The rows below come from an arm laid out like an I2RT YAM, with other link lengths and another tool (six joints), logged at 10 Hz.
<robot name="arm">
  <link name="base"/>
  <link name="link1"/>
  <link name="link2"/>
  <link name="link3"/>
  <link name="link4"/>
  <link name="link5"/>
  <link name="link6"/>
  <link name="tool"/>
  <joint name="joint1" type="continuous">
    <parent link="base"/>
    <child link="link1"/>
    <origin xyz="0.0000 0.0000 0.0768" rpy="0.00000 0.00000 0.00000"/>
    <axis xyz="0 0 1"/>
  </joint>
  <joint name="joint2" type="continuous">
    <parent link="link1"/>
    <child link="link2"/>
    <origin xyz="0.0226 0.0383 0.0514" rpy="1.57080 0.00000 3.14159"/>
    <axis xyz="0 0 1"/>
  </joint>
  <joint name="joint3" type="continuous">
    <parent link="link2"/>
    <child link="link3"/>
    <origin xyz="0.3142 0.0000 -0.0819" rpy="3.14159 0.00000 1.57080"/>
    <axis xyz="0 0 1"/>
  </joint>
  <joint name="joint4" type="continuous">
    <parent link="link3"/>
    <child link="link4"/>
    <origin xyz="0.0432 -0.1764 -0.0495" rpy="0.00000 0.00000 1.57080"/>
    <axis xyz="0 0 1"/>
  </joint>
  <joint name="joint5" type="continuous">
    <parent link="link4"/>
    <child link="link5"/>
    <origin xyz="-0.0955 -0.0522 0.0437" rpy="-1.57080 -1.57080 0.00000"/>
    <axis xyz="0 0 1"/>
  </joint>
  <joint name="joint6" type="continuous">
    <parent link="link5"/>
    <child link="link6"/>
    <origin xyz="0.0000 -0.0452 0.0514" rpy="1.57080 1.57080 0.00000"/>
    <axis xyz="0 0 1"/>
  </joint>
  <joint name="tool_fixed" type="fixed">
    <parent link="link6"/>
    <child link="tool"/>
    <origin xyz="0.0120 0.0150 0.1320" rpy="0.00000 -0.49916 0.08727"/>
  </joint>
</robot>
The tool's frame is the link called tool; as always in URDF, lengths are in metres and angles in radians. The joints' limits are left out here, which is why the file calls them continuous.
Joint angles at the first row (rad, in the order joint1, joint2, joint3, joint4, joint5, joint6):
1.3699, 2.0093, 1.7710, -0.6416, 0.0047, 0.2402
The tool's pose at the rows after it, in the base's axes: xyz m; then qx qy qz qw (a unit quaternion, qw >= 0):
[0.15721 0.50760 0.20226 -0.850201 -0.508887 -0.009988 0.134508]
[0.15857 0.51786 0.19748 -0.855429 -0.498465 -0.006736 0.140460]
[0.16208 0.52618 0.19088 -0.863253 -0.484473 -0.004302 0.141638]
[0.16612 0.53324 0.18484 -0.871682 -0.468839 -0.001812 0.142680]
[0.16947 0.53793 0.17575 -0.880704 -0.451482 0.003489 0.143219]
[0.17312 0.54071 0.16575 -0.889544 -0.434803 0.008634 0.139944]
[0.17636 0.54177 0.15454 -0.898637 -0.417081 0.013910 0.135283]
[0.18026 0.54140 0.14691 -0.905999 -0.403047 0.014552 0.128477]
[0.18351 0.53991 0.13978 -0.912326 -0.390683 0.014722 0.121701]
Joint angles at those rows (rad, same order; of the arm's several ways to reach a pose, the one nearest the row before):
1.3757, 2.0488, 1.8105, -0.6442, 0.0023, 0.2668
1.3787, 2.0853, 1.8496, -0.6443, 0.0064, 0.2959
1.3802, 2.1234, 1.8901, -0.6512, 0.0203, 0.3265
1.3806, 2.1594, 1.9325, -0.6632, 0.0353, 0.3593
1.3808, 2.1912, 1.9567, -0.6664, 0.0483, 0.3968
1.3804, 2.2217, 1.9794, -0.6754, 0.0637, 0.4299
1.3808, 2.2490, 1.9921, -0.6807, 0.0811, 0.4648
1.3806, 2.2690, 2.0050, -0.6904, 0.1022, 0.4876
1.3806, 2.2833, 2.0078, -0.6947, 0.1217, 0.5073

